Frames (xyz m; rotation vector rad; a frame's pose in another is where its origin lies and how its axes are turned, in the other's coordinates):
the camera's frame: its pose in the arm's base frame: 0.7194 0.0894 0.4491 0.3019 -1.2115 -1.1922
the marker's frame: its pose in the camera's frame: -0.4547 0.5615 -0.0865 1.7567 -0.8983 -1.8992
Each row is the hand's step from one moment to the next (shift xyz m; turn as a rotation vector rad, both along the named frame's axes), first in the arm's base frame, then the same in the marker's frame.
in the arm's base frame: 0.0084 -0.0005 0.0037 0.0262 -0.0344 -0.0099
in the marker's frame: -0.0008 -0.0092 -0.0001 0.0307 -0.0243 -0.0209
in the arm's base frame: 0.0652 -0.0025 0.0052 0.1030 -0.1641 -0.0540
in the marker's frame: 0.0133 -0.0634 0.0097 0.1467 -0.0928 -0.1016
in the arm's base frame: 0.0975 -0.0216 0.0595 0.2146 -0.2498 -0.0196
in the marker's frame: -0.0162 -0.1129 -0.0225 0.1846 -0.2160 -0.1677
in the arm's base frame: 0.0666 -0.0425 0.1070 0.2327 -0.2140 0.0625
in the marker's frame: -0.0552 -0.1008 -0.0670 0.1028 -0.2567 -0.1655
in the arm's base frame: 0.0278 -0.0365 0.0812 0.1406 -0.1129 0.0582
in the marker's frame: -0.0457 -0.0554 -0.0595 0.0372 -0.1604 -0.0937
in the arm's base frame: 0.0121 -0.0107 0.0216 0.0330 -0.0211 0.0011
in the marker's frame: -0.0105 -0.0192 -0.0157 0.0170 -0.0332 -0.0121
